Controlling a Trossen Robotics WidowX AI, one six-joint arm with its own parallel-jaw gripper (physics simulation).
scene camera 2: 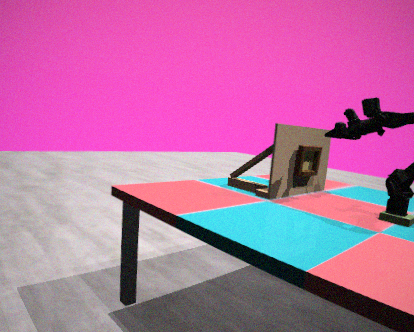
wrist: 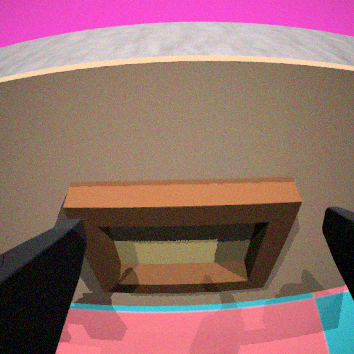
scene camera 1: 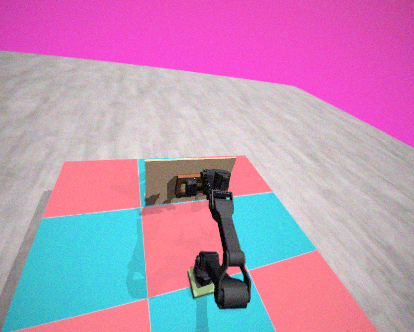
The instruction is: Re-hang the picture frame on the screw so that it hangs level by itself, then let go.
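Pixels of known places: gripper, fingertip midpoint: (scene camera 2: 329,135) (wrist: 208,226); arm's base at its link origin: (scene camera 2: 396,213) (scene camera 1: 202,277).
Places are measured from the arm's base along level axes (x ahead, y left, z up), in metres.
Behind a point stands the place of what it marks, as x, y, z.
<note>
The picture frame (scene camera 1: 189,176) @(0.396, -0.039, 0.193) (scene camera 2: 301,162) @(0.397, 0.015, 0.125) (wrist: 185,195) @(0.397, -0.065, 0.193), orange-brown with a deep opening, is upright against the front of the tan board (scene camera 1: 162,175) @(0.433, 0.086, 0.184) (scene camera 2: 286,145) @(0.433, 0.091, 0.190) (wrist: 175,115) @(0.425, -0.061, 0.238), above the table. In the wrist view its top edge is almost level, its right end slightly higher. The screw does not show; the frame's back is hidden. My gripper (scene camera 1: 191,187) (scene camera 2: 328,134) @(0.323, -0.067, 0.246) (wrist: 208,226) @(0.323, -0.067, 0.246) is open and empty, in front of the board. In the wrist view the left fingertip overlaps the frame's left side, and the right fingertip is right of the frame.
The board stands on the pink-and-blue checkered table (scene camera 1: 100,250) @(0.231, 0.377, -0.025) (scene camera 2: 240,225) @(0.288, 0.531, -0.025) (wrist: 165,330) @(0.390, -0.038, -0.025). A slanted brace (scene camera 2: 252,161) @(0.573, 0.118, 0.105) and a wooden foot (scene camera 2: 242,184) @(0.615, 0.116, -0.004) are behind it. The arm's pale green base (scene camera 1: 202,289) @(-0.041, 0.015, 0.001) (scene camera 2: 395,219) @(-0.009, 0.051, -0.010) sits on the table. Shadows fall on the board and table.
</note>
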